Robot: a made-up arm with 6 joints. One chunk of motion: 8 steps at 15 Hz.
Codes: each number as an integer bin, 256 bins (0 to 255) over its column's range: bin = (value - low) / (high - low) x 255, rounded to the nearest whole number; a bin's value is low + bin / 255 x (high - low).
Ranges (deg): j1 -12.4..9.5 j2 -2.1..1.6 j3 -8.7..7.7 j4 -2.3..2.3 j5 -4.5..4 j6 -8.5..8
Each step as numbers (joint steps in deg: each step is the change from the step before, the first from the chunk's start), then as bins.
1 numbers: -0.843 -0.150 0.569 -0.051 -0.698 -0.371
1 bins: 135 134 144 125 114 126
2 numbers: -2.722 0.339 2.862 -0.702 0.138 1.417
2 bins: 113 168 180 89 139 153
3 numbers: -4.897 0.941 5.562 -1.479 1.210 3.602
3 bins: 87 210 222 46 171 187
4 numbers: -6.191 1.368 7.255 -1.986 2.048 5.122
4 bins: 72 239 248 17 196 211
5 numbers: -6.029 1.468 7.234 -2.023 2.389 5.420
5 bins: 74 246 248 15 207 215
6 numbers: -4.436 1.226 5.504 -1.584 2.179 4.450
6 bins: 93 229 221 40 200 200
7 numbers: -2.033 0.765 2.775 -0.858 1.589 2.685
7 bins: 121 197 178 80 183 173
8 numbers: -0.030 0.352 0.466 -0.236 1.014 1.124
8 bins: 144 169 143 114 165 149
